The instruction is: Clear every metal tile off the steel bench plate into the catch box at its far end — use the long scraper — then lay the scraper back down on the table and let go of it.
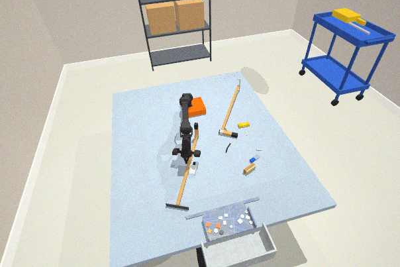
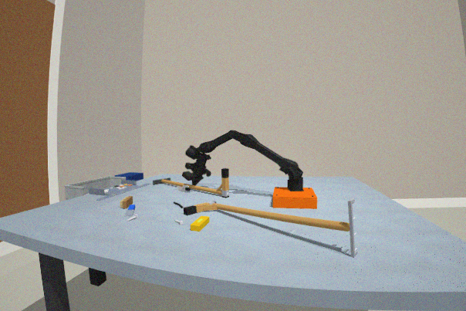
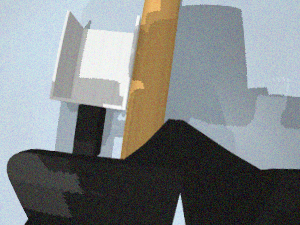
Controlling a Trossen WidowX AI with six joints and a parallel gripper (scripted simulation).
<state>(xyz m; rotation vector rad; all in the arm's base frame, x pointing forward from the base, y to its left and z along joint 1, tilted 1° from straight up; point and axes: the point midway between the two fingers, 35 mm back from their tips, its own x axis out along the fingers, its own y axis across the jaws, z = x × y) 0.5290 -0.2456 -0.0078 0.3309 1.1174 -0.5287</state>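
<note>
My gripper tip is 40 mm short of the white-and-black piece, 30 mm to the right of it and 10 mm above it. Round my gripper tip: scraper: 20 mm ahead, 10 mm to the left, 40 mm above; then wooden block: 240 mm ahead, 360 mm to the left; then black curved strip: 330 mm to the left, 10 mm below.
</note>
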